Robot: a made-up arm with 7 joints. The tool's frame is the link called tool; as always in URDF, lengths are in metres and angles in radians. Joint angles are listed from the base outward. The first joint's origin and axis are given. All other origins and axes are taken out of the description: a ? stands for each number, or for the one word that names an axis. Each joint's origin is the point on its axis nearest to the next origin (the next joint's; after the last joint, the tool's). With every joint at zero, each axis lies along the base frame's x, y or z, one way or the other. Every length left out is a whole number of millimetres.
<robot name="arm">
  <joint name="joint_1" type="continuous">
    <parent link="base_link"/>
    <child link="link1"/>
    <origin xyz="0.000 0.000 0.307"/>
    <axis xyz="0 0 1"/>
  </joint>
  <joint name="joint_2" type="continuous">
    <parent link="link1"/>
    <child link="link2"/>
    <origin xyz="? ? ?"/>
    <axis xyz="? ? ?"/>
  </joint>
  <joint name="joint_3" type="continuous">
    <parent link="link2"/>
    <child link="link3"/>
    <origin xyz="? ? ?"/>
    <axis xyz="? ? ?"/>
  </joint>
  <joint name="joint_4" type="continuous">
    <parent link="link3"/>
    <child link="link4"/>
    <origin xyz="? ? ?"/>
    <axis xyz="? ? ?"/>
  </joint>
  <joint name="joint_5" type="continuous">
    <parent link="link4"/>
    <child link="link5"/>
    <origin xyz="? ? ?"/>
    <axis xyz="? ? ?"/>
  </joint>
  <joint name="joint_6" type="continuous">
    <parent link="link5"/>
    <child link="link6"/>
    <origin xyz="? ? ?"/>
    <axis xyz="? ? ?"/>
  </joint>
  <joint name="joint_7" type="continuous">
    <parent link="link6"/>
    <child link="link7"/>
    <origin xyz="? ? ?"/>
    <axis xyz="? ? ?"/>
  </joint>
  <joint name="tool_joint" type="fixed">
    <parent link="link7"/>
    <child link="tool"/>
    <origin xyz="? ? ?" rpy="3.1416 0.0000 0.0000"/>
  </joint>
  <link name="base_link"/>
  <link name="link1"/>
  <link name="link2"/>
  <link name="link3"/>
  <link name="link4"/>
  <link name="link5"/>
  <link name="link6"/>
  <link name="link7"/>
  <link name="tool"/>
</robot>
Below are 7 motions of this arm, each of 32 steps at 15 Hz.
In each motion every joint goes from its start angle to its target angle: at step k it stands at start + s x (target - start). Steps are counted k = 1, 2, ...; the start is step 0. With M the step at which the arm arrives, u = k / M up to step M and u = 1 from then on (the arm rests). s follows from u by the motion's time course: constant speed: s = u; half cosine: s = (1 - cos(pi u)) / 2; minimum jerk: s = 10 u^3 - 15 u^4 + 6 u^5.
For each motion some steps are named. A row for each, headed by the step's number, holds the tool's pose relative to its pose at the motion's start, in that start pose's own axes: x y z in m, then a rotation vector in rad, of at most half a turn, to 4 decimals.
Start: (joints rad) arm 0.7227 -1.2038 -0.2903 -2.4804 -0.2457 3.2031 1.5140
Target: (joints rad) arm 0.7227 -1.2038 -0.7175 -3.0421 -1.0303 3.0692 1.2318
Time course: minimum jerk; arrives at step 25
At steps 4, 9, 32:
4: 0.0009 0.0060 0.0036 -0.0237 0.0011 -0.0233
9: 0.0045 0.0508 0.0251 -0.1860 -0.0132 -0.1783
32: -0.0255 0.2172 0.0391 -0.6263 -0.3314 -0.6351

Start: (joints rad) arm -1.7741 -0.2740 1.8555 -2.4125 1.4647 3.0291 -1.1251
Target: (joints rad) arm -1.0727 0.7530 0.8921 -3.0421 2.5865 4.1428 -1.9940
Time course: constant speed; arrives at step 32
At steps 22, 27, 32:
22: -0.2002 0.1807 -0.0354 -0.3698 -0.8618 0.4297
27: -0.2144 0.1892 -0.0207 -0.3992 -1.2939 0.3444
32: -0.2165 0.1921 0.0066 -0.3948 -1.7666 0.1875

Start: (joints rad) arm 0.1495 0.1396 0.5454 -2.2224 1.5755 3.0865 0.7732
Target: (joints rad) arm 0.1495 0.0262 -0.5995 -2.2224 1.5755 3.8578 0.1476
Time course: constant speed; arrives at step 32
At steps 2, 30, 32:
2: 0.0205 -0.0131 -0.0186 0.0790 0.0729 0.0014
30: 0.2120 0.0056 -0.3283 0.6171 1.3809 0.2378
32: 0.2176 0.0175 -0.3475 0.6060 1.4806 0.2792

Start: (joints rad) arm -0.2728 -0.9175 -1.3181 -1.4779 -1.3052 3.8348 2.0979
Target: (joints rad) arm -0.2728 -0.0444 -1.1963 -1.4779 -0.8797 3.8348 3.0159
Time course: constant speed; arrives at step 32
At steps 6, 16, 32:
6: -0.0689 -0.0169 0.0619 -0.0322 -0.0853 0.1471
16: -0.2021 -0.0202 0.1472 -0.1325 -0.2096 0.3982
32: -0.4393 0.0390 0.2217 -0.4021 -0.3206 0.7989

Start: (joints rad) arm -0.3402 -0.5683 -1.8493 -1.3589 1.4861 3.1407 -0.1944
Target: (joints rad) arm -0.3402 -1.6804 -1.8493 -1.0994 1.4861 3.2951 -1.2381
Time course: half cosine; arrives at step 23
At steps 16, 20, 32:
16: 0.2653 0.4303 -0.0102 -0.3000 0.2302 -0.0162
20: 0.2726 0.5443 -0.0329 -0.4092 0.2424 -0.0218
32: 0.2712 0.5721 -0.0395 -0.4374 0.2421 -0.0230

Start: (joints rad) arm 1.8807 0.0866 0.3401 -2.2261 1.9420 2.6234 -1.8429
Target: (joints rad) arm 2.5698 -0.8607 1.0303 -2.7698 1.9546 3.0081 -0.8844
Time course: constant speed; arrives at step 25
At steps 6, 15, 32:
6: -0.0157 -0.1549 -0.0184 0.1312 -0.1032 -0.0238
15: -0.1011 -0.3197 -0.1111 0.2144 -0.2221 -0.1263
32: -0.2312 -0.3719 -0.2499 0.2105 -0.1743 -0.2679

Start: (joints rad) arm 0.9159 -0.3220 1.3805 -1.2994 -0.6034 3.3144 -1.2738
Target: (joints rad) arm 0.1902 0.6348 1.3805 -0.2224 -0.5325 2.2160 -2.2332
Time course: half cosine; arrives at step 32
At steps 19, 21, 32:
19: -0.5264 -0.1113 -0.1917 0.6148 -0.8563 -0.1392
21: -0.5763 -0.1234 -0.2683 0.7162 -0.9525 -0.1262
32: -0.6466 -0.1427 -0.5341 0.9949 -1.1928 -0.0299

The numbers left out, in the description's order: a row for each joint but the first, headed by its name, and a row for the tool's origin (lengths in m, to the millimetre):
joint_2: xyz 0.000 0.000 0.000, axis 0 1 0
joint_3: xyz 0.000 0.000 0.435, axis 0 0 1
joint_4: xyz 0.108 0.000 0.000, axis 0 -1 0
joint_5: xyz -0.059 0.000 0.277, axis 0 0 1
joint_6: xyz 0.000 0.000 0.000, axis 0 -1 0
joint_7: xyz 0.127 0.000 0.000, axis 0 0 -1
tool: xyz 0.000 0.000 0.000

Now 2 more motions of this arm.
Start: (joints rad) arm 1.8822 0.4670 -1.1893 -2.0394 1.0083 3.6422 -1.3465
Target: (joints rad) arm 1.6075 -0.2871 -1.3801 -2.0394 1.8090 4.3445 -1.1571
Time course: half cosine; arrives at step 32
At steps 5, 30, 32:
5: -0.0186 0.0262 0.0000 -0.0578 -0.0307 0.0997
30: -0.3415 0.2548 -0.0804 -0.9912 -0.8961 1.4123
32: -0.3446 0.2559 -0.0815 -0.9994 -0.9092 1.4227

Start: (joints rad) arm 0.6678 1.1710 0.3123 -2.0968 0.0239 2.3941 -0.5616
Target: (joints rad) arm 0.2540 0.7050 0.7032 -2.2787 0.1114 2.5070 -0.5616
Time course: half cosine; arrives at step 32
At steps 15, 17, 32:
15: -0.0681 -0.0488 -0.1169 -0.0148 0.2515 -0.0377
17: -0.0862 -0.0605 -0.1391 -0.0256 0.3015 -0.0439
32: -0.1758 -0.1202 -0.2218 -0.1075 0.5044 -0.0597

